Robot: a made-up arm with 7 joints. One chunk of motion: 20 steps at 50 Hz.
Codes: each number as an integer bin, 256 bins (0 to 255) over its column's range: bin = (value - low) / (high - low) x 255, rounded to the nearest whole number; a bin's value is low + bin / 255 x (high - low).
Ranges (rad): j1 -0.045..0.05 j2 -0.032..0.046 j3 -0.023..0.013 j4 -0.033..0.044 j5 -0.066..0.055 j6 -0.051..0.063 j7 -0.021..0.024
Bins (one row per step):
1: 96 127 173 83 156 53 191
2: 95 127 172 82 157 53 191
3: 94 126 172 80 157 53 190
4: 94 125 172 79 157 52 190
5: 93 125 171 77 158 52 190
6: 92 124 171 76 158 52 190
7: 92 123 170 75 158 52 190
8: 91 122 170 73 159 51 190
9: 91 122 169 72 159 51 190
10: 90 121 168 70 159 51 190
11: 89 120 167 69 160 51 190
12: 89 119 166 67 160 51 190
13: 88 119 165 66 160 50 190
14: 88 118 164 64 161 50 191
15: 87 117 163 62 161 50 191
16: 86 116 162 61 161 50 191
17: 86 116 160 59 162 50 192
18: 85 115 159 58 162 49 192
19: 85 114 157 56 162 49 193
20: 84 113 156 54 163 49 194
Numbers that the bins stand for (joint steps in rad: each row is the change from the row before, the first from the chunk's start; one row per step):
1: -0.00924 0.00685 0.00142 -0.00794 0.00802 -0.02731 0.01271
2: -0.00961 0.00685 0.00128 -0.00824 0.00850 -0.02731 0.01271
3: -0.00998 0.00654 0.00128 -0.00884 0.00850 -0.02731 0.01253
4: -0.00998 0.00624 0.00128 -0.00915 0.00850 -0.02775 0.01253
5: -0.01035 0.00624 0.00114 -0.00975 0.00897 -0.02775 0.01253
6: -0.01073 0.00593 0.00114 -0.01005 0.00897 -0.02775 0.01253
7: -0.01073 0.00562 0.00100 -0.01035 0.00897 -0.02775 0.01253
8: -0.01110 0.00532 0.00100 -0.01096 0.00945 -0.02820 0.01253
9: -0.01110 0.00532 0.00086 -0.01126 0.00945 -0.02820 0.01253
10: -0.01147 0.00501 0.00072 -0.01186 0.00945 -0.02820 0.01253
11: -0.01184 0.00471 0.00058 -0.01216 0.00992 -0.02820 0.01253
12: -0.01184 0.00440 0.00044 -0.01277 0.00992 -0.02820 0.01253
13: -0.01222 0.00440 0.00029 -0.01307 0.00992 -0.02865 0.01253
14: -0.01222 0.00409 0.00015 -0.01367 0.01040 -0.02865 0.01271
15: -0.01259 0.00379 0.00001 -0.01428 0.01040 -0.02865 0.01271
16: -0.01296 0.00348 -0.00013 -0.01458 0.01040 -0.02865 0.01271
17: -0.01296 0.00348 -0.00041 -0.01518 0.01087 -0.02865 0.01288
18: -0.01333 0.00318 -0.00055 -0.01549 0.01087 -0.02909 0.01288
19: -0.01333 0.00287 -0.00084 -0.01609 0.01087 -0.02909 0.01306
20: -0.01371 0.00256 -0.00098 -0.01669 0.01135 -0.02909 0.01324

